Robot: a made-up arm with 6 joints. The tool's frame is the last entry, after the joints. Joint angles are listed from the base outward. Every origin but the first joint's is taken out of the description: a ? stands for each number. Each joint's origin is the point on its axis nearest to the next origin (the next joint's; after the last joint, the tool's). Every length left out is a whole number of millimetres.
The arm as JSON. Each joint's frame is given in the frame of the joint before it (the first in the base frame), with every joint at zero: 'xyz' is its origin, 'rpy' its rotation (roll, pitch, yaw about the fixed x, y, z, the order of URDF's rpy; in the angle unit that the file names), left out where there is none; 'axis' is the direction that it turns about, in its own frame. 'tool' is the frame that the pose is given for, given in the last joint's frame.
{
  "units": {
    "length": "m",
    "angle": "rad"
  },
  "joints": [
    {
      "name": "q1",
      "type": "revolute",
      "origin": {
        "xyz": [
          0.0,
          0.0,
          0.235
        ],
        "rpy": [
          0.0,
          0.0,
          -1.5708
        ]
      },
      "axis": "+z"
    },
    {
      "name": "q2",
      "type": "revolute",
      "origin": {
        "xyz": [
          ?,
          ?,
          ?
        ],
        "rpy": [
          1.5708,
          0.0,
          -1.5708
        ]
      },
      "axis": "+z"
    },
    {
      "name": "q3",
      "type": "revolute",
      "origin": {
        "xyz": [
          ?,
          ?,
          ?
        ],
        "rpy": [
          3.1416,
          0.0,
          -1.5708
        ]
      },
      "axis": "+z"
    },
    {
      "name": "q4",
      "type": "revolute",
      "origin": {
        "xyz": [
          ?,
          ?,
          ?
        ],
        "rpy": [
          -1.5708,
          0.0,
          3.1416
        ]
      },
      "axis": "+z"
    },
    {
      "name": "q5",
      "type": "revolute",
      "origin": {
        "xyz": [
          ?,
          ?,
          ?
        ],
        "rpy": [
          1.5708,
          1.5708,
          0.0
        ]
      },
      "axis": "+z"
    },
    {
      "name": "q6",
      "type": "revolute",
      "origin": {
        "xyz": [
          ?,
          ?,
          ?
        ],
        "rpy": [
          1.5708,
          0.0,
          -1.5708
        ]
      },
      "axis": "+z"
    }
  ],
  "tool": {
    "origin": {
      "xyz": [
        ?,
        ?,
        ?
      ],
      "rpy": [
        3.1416,
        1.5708,
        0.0
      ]
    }
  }
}
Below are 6 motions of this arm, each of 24 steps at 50 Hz.
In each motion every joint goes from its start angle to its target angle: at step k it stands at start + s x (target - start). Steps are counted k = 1, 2, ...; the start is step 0. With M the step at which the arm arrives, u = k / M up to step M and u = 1 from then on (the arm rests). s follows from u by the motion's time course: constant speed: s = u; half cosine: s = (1 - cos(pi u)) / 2; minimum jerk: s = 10 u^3 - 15 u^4 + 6 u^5.
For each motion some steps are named. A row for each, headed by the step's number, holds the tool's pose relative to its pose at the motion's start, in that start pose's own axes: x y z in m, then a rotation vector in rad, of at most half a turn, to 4 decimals.
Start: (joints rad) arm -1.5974 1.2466 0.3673 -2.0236 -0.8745 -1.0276
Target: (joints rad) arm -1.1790 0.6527 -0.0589 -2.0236 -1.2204 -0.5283
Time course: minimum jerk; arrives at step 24
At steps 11, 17, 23, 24:
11: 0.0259 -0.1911 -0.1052 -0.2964 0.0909 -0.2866
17: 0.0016 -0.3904 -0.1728 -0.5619 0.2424 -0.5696
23: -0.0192 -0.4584 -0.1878 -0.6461 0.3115 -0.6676
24: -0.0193 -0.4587 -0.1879 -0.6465 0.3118 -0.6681

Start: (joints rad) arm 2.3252 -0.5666 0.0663 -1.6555 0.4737 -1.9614
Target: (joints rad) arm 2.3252 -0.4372 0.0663 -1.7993 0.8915 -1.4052
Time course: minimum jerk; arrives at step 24
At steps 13, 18, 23, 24:
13: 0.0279 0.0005 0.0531 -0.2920 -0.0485 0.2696
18: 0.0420 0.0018 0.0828 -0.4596 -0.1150 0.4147
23: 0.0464 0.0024 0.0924 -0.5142 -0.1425 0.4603
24: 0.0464 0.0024 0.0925 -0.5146 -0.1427 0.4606

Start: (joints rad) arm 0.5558 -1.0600 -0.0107 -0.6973 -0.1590 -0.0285
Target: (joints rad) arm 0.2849 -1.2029 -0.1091 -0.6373 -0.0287 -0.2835
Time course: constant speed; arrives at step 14
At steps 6, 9, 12, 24:
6: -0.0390 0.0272 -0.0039 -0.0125 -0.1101 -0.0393
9: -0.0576 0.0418 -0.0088 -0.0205 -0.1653 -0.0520
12: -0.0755 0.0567 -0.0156 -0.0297 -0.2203 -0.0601
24: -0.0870 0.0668 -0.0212 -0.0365 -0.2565 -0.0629

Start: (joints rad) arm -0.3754 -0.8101 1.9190 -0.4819 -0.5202 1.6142
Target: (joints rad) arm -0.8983 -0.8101 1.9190 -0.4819 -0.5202 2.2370
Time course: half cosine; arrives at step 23
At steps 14, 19, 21, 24:
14: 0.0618 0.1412 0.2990 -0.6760 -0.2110 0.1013
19: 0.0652 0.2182 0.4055 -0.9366 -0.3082 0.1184
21: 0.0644 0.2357 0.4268 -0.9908 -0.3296 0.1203
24: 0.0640 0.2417 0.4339 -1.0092 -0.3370 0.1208

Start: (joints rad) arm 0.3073 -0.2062 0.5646 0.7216 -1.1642 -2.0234
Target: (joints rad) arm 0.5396 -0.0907 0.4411 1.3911 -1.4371 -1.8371
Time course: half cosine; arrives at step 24
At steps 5, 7, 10, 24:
5: 0.0063 -0.0019 -0.0198 -0.0668 -0.0484 -0.0149
7: 0.0113 -0.0041 -0.0382 -0.1261 -0.0917 -0.0266
10: 0.0191 -0.0098 -0.0745 -0.2376 -0.1740 -0.0446
24: 0.0278 -0.0487 -0.2175 -0.6137 -0.4788 -0.0569

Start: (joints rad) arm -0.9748 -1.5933 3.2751 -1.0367 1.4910 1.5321
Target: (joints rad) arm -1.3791 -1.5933 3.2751 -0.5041 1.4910 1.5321
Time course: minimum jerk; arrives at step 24
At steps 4, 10, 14, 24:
4: -0.0055 0.0005 0.0036 -0.0015 -0.0047 -0.0017
10: -0.0515 0.0049 0.0390 -0.0164 -0.0457 -0.0159
14: -0.0921 0.0101 0.0799 -0.0335 -0.0857 -0.0278
24: -0.1315 0.0166 0.1325 -0.0553 -0.1306 -0.0385

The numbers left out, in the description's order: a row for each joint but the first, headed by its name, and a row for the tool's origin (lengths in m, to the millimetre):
q2: 0.0 0.0 0.0
q3: 0.0 0.586 0.0
q4: 0.0 0.611 0.0
q5: 0.0 -0.109 0.0
q6: 0.0 0.0 0.0
tool: 0.0 0.0 0.0

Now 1 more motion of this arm.
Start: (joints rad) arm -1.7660 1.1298 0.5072 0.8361 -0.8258 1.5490
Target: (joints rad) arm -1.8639 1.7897 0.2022 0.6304 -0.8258 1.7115
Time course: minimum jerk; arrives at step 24
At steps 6, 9, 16, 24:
6: 0.0743 0.0173 0.0536 -0.0481 -0.0654 0.0745
9: 0.1872 0.0609 0.1471 -0.1249 -0.1761 0.1977
16: 0.4278 0.2847 0.4426 -0.3336 -0.5222 0.5655
24: 0.4764 0.4046 0.5604 -0.4101 -0.6684 0.7144

